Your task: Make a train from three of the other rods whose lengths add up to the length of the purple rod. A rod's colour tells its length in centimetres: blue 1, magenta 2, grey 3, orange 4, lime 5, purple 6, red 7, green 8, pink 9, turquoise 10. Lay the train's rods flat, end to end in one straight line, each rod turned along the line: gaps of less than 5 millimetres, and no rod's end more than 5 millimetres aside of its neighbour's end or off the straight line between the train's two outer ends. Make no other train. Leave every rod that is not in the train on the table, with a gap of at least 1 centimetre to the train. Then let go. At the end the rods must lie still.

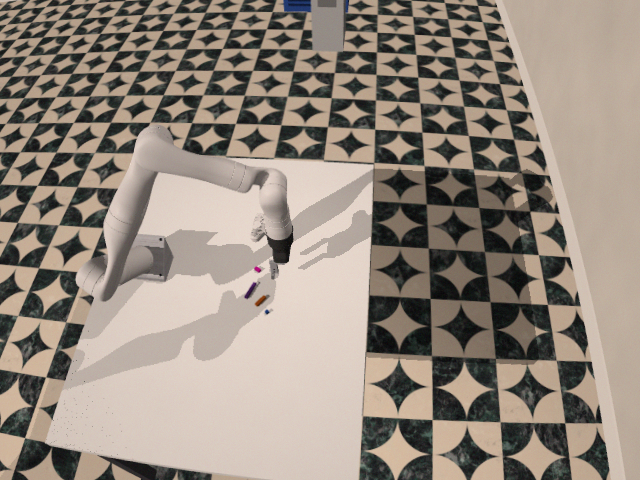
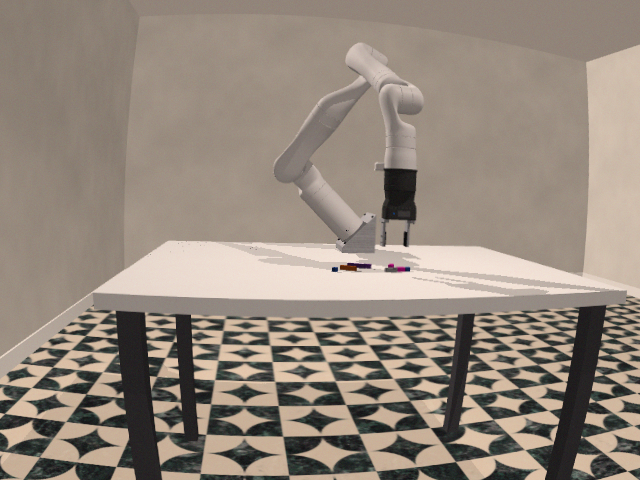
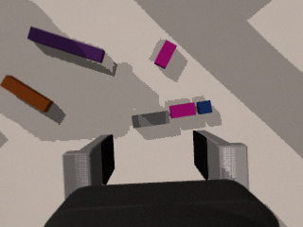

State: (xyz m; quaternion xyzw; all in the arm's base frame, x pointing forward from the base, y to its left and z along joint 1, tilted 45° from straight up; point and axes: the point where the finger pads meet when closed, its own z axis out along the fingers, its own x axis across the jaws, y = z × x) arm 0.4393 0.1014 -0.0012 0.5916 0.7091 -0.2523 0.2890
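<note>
My hand is 8 cm above the grey rod and 2 cm past it. From my hand the other things lie so: purple rod: 8 cm to the right, 8 cm below, 7 cm behind; orange rod: 11 cm to the right, 8 cm below, 3 cm behind.
</note>
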